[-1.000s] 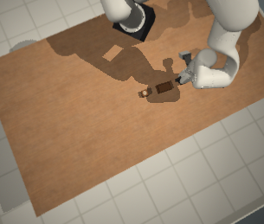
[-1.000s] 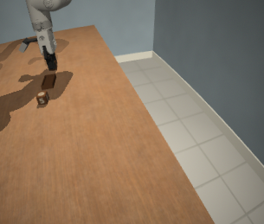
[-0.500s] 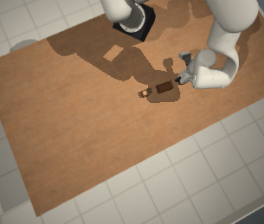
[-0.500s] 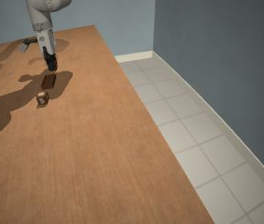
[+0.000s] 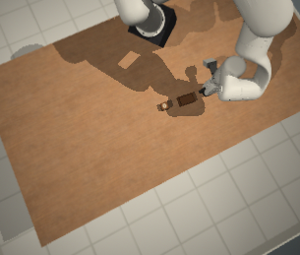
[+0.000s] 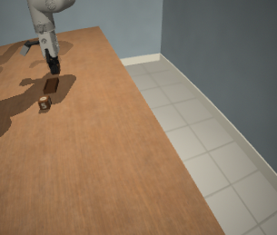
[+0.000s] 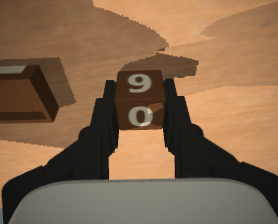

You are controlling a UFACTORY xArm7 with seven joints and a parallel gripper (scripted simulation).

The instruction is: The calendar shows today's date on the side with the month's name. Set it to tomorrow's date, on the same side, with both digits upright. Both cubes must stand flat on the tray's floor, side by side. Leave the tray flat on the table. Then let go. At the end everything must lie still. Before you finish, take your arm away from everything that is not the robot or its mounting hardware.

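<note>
My gripper is now 22 cm to the left of the brown wooden cube, 5 cm past it and 1 cm above it. Round my hand: brown wooden tray: 11 cm to the right, 3 cm behind, 2 cm below.
</note>
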